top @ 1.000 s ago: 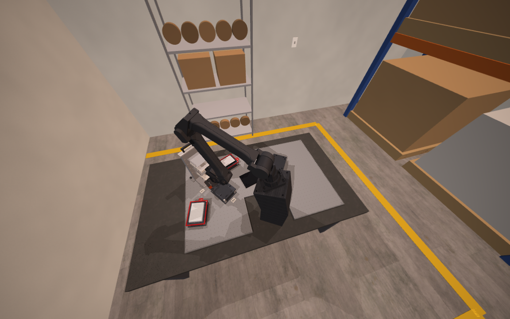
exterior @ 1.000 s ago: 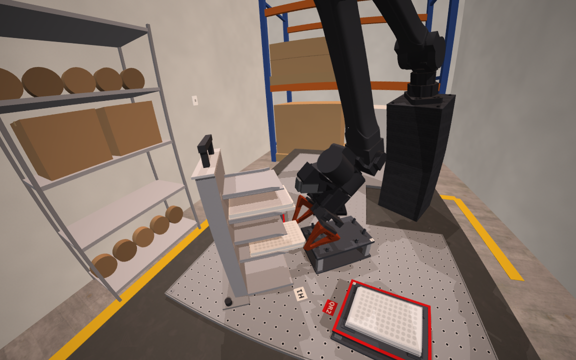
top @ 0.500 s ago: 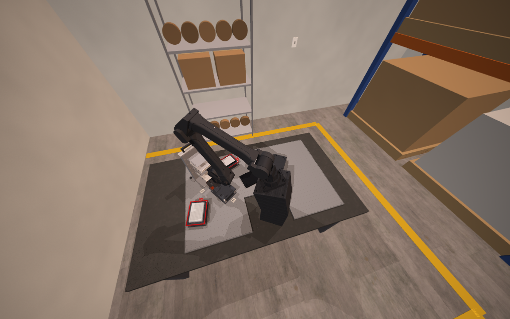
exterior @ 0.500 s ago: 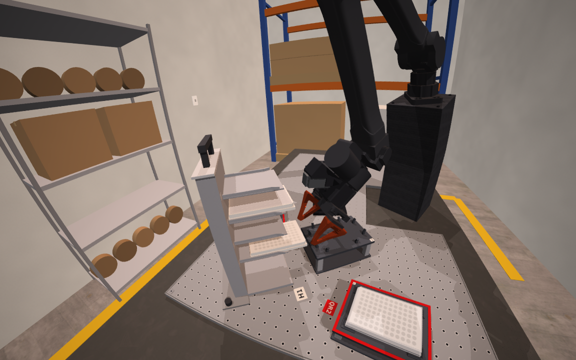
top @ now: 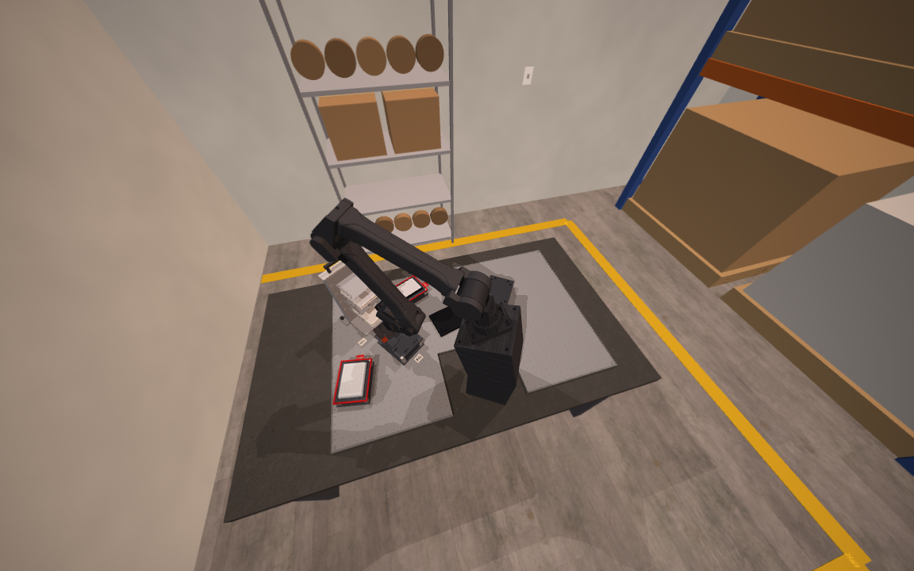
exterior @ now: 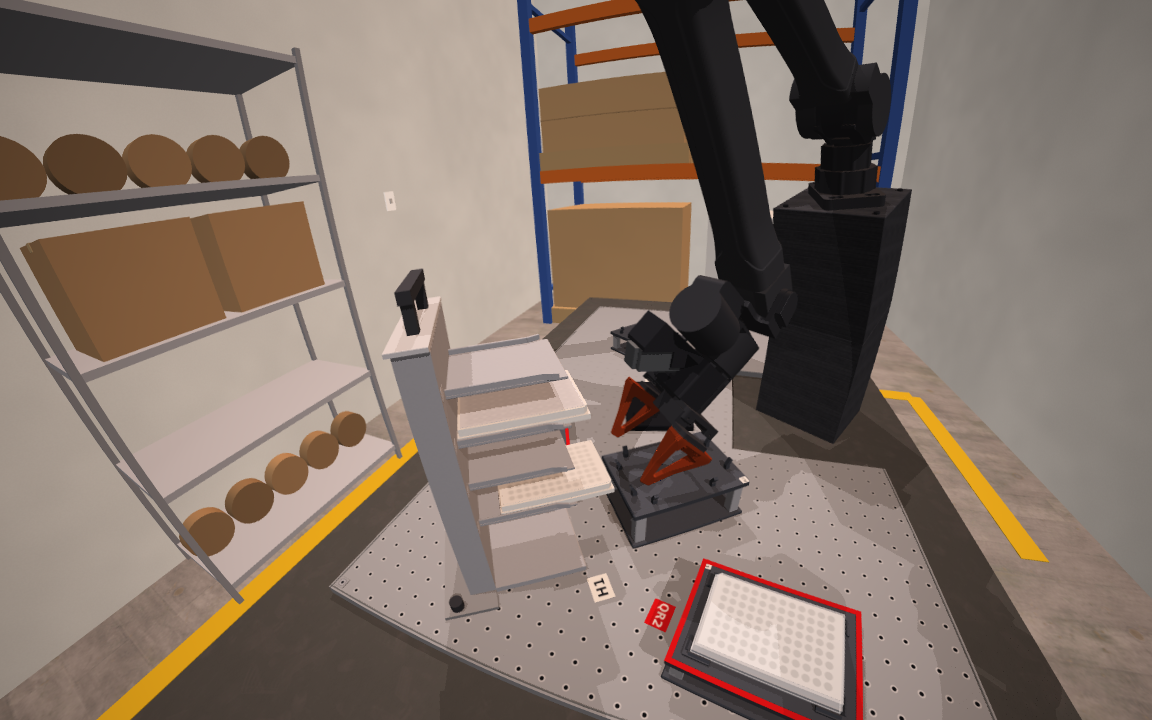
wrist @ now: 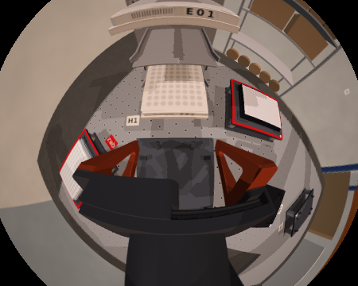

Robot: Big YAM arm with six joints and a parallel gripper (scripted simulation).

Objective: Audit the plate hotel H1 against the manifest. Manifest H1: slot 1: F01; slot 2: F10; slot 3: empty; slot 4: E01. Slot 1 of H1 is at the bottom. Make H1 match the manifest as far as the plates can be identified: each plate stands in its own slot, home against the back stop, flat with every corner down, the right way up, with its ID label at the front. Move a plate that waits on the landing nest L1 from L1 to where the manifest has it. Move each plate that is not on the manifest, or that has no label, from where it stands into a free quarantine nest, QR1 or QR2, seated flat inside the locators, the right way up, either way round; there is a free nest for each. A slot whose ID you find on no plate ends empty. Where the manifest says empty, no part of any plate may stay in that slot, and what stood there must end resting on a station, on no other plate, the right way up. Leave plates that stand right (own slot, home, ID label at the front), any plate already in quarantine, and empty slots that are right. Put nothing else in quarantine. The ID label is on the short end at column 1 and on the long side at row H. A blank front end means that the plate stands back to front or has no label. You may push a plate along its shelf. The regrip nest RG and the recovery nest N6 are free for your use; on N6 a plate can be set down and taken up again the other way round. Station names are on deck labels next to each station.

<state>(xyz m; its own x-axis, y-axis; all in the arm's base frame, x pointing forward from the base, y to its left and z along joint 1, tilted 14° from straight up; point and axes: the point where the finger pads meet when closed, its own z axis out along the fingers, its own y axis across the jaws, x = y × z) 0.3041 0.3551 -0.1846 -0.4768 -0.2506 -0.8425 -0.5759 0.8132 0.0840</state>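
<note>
The dark regrip nest is 50 mm behind my hand, 30 mm to the right of it and 50 mm below it. From my hand the other things lie so: quarantine nest QR1: 200 mm ahead, 100 mm to the right, 70 mm below; then H1 deck label: 130 mm to the left, 100 mm below; then plate hotel H1: 170 mm ahead, 120 mm to the left, 50 mm above.
</note>
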